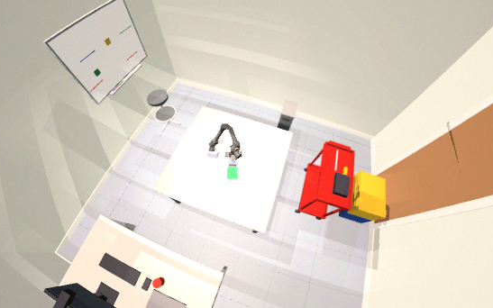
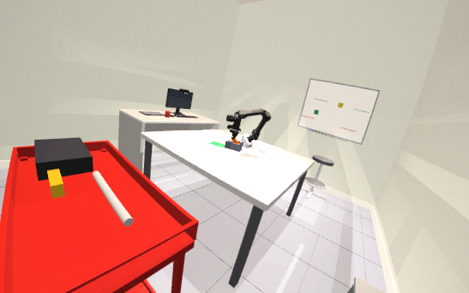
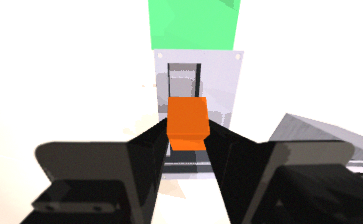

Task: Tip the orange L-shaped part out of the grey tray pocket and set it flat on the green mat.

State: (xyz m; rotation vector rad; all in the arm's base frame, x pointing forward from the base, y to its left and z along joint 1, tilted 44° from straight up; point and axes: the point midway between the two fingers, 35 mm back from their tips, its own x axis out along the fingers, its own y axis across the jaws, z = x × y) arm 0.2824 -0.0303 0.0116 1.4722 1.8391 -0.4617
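The green mat is 14 cm to the right of my gripper tip, 11 cm below it and 3 cm ahead of it. Also, from my gripper tip: orange L-shaped part (3 cm to the left, 3 cm below, 3 cm behind).
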